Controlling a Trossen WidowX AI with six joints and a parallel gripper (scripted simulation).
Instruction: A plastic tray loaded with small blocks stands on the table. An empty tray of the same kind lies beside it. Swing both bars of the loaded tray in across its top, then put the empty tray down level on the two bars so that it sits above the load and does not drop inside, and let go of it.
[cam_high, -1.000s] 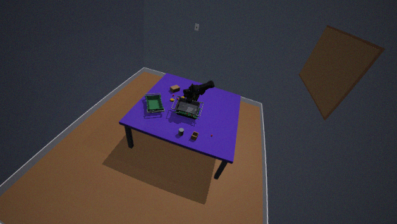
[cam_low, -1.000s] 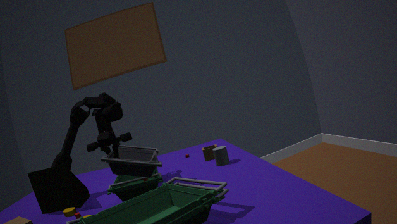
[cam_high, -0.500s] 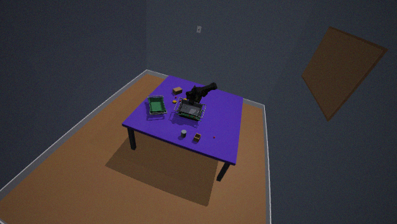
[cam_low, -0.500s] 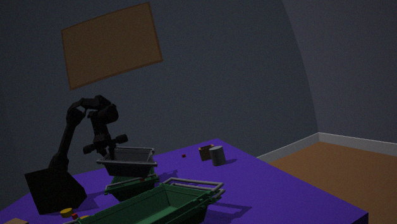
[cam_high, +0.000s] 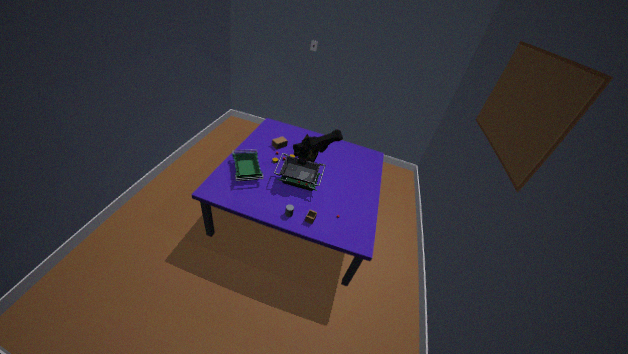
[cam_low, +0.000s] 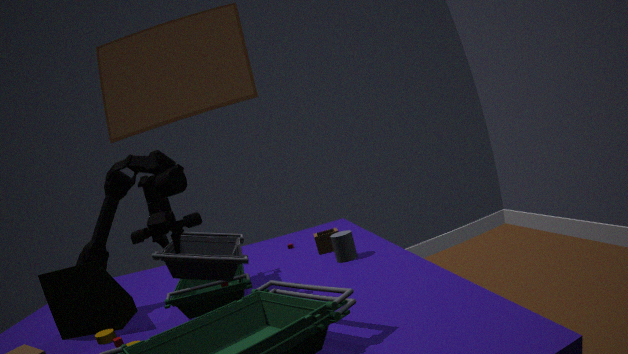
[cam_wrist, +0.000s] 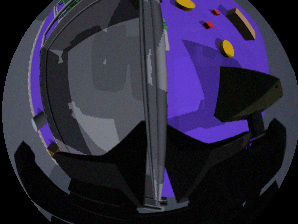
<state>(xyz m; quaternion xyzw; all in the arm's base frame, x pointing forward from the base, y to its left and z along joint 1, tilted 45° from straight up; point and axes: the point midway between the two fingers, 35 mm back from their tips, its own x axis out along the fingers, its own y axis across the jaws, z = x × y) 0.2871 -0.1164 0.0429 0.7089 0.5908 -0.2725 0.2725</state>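
My gripper tip is now 8 cm short of the grey tray, 1 cm to the left of it and 1 cm below it. Also, from my gripper tip: tan block (37 cm behind, 27 cm to the right, 9 cm below); then red block (34 cm to the left, 34 cm ahead, 11 cm below).
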